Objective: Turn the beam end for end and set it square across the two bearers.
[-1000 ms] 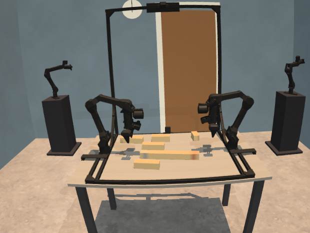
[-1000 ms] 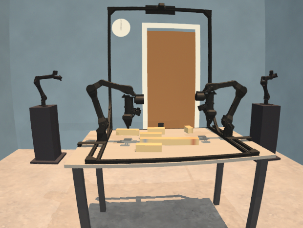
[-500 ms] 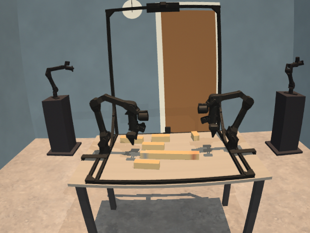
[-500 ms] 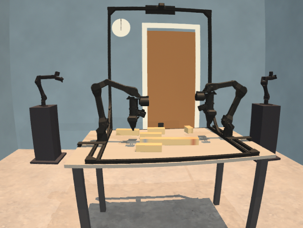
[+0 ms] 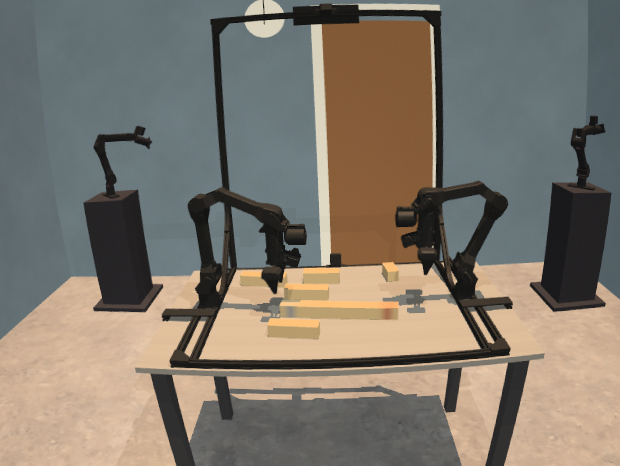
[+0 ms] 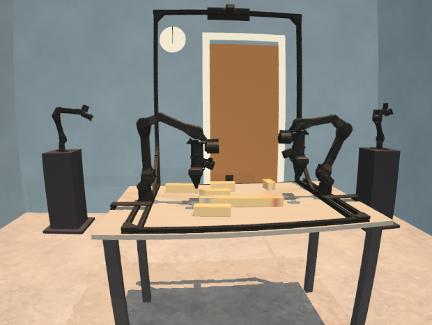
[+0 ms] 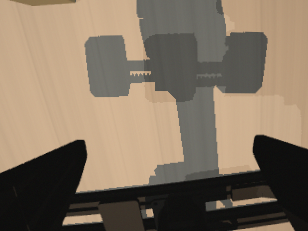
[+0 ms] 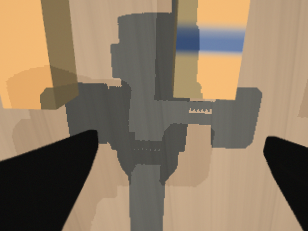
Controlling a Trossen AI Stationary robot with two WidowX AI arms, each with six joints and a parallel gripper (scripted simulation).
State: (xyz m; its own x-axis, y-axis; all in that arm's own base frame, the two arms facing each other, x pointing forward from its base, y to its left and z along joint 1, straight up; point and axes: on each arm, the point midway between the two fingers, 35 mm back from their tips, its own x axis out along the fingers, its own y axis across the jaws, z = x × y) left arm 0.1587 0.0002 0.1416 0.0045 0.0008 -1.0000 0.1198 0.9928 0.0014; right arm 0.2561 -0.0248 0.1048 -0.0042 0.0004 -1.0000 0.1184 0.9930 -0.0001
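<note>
My right hand is 40 mm short of the beam, 200 mm to the right of it and 100 mm above it.
</note>
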